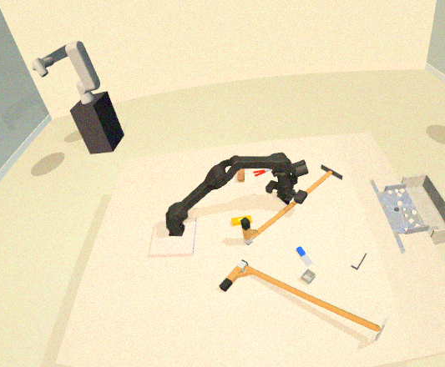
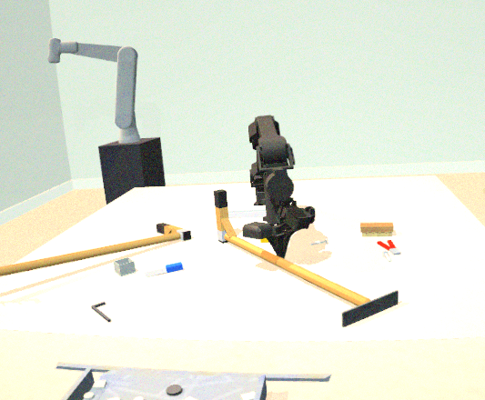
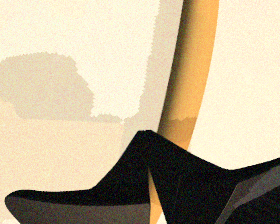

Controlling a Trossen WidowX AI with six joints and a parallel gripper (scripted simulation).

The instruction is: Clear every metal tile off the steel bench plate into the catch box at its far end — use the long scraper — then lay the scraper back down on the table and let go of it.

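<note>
My gripper tip is now 5 cm below the long scraper, 3 cm short of it and 1 cm to the right of it. Also, from my gripper tip: yellow block: 21 cm behind, 8 cm to the right; blue marker: 27 cm to the right, 6 cm ahead, 1 cm below; red tool: 25 cm to the left, 12 cm behind, 1 cm below.
</note>
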